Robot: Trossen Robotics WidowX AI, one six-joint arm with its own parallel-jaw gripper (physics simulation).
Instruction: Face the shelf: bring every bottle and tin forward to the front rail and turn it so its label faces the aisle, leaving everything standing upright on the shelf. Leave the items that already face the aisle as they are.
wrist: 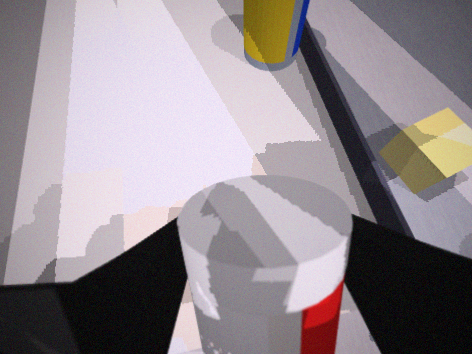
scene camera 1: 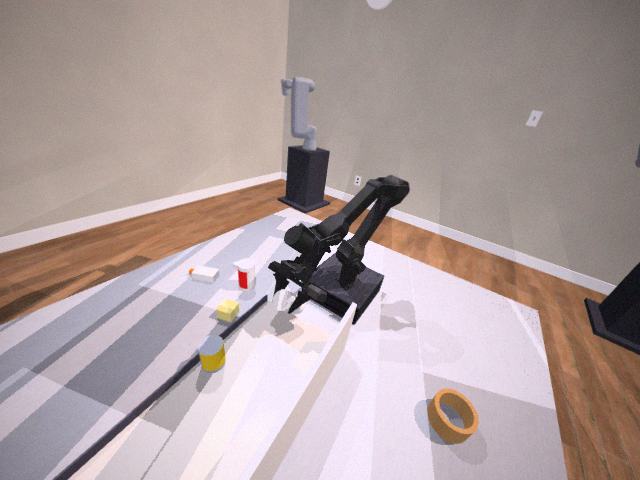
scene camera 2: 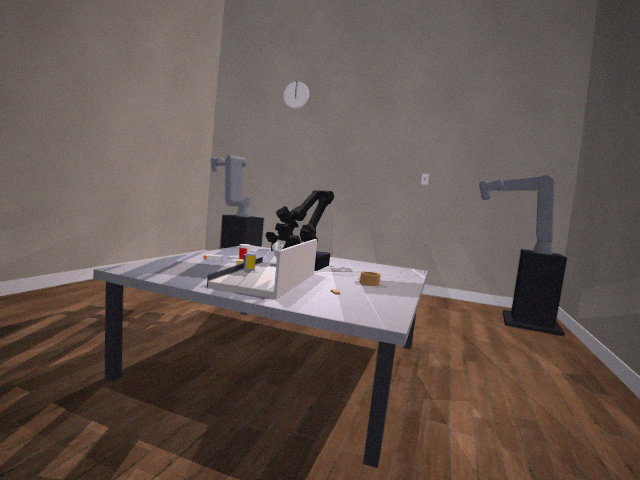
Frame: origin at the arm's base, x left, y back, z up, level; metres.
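Seen in the pictures: gripper, between the fingertips: (wrist: pixel 256 217) (scene camera 1: pixel 281 307) (scene camera 2: pixel 276 251); arm's base, origin of its link: (scene camera 1: pixel 347 279).
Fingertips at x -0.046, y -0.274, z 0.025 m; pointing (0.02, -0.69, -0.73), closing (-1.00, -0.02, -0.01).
Note:
Pixels of each thing's middle, then the offset from my fingertips to it.
- white cylindrical tin, middle of its body: (wrist: pixel 264 307) (scene camera 1: pixel 290 302) (scene camera 2: pixel 280 252) dx -0.002, dy +0.037, dz -0.008 m
- yellow tin, middle of its body: (wrist: pixel 274 18) (scene camera 1: pixel 212 353) (scene camera 2: pixel 249 262) dx -0.029, dy -0.193, dz -0.038 m
- white container with a red patch, middle of its body: (scene camera 1: pixel 246 274) (scene camera 2: pixel 244 253) dx -0.229, dy +0.051, dz -0.050 m
- yellow block, middle of its body: (wrist: pixel 430 152) (scene camera 1: pixel 228 310) dx -0.157, dy -0.072, dz -0.080 m
- white bottle, middle of its body: (scene camera 1: pixel 203 273) (scene camera 2: pixel 212 257) dx -0.373, dy -0.036, dz -0.085 m
- orange ring, middle of its body: (scene camera 1: pixel 451 414) (scene camera 2: pixel 370 278) dx +0.469, dy +0.106, dz -0.074 m
- small orange piece, middle of its body: (scene camera 2: pixel 335 291) dx +0.408, dy -0.192, dz -0.095 m
My gripper (scene camera 1: pixel 286 298) (scene camera 2: pixel 278 244) (wrist: pixel 256 217) is shut on a white cylindrical tin (wrist: pixel 250 300) at the shelf's far end. Its red label patch shows at the right side in the wrist view; its base is hidden there, so I cannot tell if it touches the shelf. A yellow tin (scene camera 1: pixel 212 353) (scene camera 2: pixel 250 261) (wrist: pixel 270 30) with a blue strip stands upright beside the dark front rail (scene camera 1: pixel 155 395) (scene camera 2: pixel 222 276) (wrist: pixel 345 110). The blue faces the rail side. A white container with a red patch (scene camera 1: pixel 246 276) (scene camera 2: pixel 242 252) stands upright beyond the rail.
The shelf's tall back panel (scene camera 1: pixel 306 395) (scene camera 2: pixel 295 268) runs opposite the rail. Beyond the rail are a yellow block (scene camera 1: pixel 227 310) (wrist: pixel 430 150) and a white bottle (scene camera 1: pixel 205 274) lying with an orange tip. Behind the panel are an orange ring (scene camera 1: pixel 454 434) (scene camera 2: pixel 370 281) and a small orange piece (scene camera 2: pixel 335 291).

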